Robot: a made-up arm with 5 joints. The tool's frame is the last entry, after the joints. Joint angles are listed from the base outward.
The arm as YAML. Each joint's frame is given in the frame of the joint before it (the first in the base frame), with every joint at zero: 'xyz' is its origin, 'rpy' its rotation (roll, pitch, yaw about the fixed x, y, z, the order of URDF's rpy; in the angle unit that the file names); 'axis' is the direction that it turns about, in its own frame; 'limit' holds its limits. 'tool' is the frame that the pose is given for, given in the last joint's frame.
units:
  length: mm
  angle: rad
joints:
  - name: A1
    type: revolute
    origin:
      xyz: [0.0, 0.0, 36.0]
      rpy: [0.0, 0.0, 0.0]
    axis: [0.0, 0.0, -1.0]
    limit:
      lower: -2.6
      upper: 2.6
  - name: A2
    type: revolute
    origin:
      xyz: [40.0, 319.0, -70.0]
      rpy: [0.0, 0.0, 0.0]
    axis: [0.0, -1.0, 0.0]
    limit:
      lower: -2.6
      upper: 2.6
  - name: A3
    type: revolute
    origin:
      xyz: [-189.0, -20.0, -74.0]
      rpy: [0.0, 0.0, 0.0]
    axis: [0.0, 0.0, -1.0]
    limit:
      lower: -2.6
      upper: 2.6
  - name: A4
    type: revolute
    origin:
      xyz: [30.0, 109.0, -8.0]
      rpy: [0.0, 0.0, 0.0]
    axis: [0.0, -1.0, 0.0]
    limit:
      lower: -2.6
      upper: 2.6
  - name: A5
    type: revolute
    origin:
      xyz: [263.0, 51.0, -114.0]
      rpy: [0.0, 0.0, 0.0]
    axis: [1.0, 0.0, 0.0]
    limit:
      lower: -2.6
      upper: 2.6
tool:
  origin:
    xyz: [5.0, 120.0, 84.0]
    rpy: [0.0, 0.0, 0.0]
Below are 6 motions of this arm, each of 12 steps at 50 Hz.
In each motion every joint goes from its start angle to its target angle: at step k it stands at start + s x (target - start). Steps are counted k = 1, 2, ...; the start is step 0. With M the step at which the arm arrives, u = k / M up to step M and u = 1 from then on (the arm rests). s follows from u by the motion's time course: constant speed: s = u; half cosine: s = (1 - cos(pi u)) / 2; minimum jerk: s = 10 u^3 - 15 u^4 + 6 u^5.
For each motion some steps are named. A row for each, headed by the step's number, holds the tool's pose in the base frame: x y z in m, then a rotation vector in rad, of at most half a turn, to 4 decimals.
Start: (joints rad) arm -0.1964 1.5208 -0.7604 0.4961 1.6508
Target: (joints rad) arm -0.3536 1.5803 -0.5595 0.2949 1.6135
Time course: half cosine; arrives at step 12
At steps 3, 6, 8, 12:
3: -0.1146 0.5165 -0.0656 0.7122 -0.7100 2.1174
6: -0.1248 0.5084 -0.0458 0.7908 -0.7596 2.0788
8: -0.1315 0.5015 -0.0320 0.8506 -0.7891 2.0505
12: -0.1377 0.4937 -0.0185 0.9136 -0.8134 2.0214

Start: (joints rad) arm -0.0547 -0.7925 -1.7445 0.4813 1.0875
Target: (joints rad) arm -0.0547 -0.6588 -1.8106 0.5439 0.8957
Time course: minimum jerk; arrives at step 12
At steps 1, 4, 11, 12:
1: -0.2001 0.5135 0.2800 1.8809 1.1251 1.2880
4: -0.2119 0.5071 0.2822 1.8461 1.0711 1.3355
11: -0.2600 0.4812 0.2843 1.7109 0.8599 1.5008
12: -0.2603 0.4810 0.2843 1.7100 0.8585 1.5018

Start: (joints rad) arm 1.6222 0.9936 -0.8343 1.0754 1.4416
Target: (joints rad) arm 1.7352 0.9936 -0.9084 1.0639 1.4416
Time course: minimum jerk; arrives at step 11
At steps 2, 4, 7, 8, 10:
2: 0.4770 0.1565 -0.0812 -0.0288 -0.9625 0.6754
4: 0.4815 0.1460 -0.0833 -0.0299 -0.9488 0.6580
7: 0.4910 0.1213 -0.0880 -0.0314 -0.9176 0.6176
8: 0.4932 0.1148 -0.0893 -0.0316 -0.9095 0.6068
10: 0.4953 0.1085 -0.0905 -0.0316 -0.9018 0.5965

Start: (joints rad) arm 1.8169 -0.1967 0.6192 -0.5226 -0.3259
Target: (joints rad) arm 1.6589 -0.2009 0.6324 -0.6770 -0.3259
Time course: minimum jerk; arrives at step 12
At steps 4, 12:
4: 0.3754 -0.2298 -0.3459 0.6428 0.8156 -2.1524
12: 0.4150 -0.1576 -0.3633 0.7171 0.8860 -1.9946

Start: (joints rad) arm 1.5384 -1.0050 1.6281 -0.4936 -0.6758
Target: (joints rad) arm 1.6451 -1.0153 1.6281 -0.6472 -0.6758
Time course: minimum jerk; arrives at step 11
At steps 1, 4, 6, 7, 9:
1: 0.0691 0.1745 -0.2929 -0.6835 -2.1861 1.9794
4: 0.0828 0.1786 -0.2963 -0.7625 -2.1518 1.9514
6: 0.1017 0.1827 -0.3005 -0.8635 -2.1039 1.9135
7: 0.1110 0.1840 -0.3024 -0.9111 -2.0795 1.8948
9: 0.1238 0.1852 -0.3048 -0.9737 -2.0458 1.8694

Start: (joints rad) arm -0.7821 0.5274 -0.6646 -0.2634 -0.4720
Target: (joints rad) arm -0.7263 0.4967 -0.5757 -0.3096 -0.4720
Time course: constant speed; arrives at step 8
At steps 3, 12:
3: -0.4651 0.5232 -0.3262 -0.5467 -0.6342 1.2420
12: -0.4332 0.5444 -0.3230 -0.5600 -0.5577 1.1715

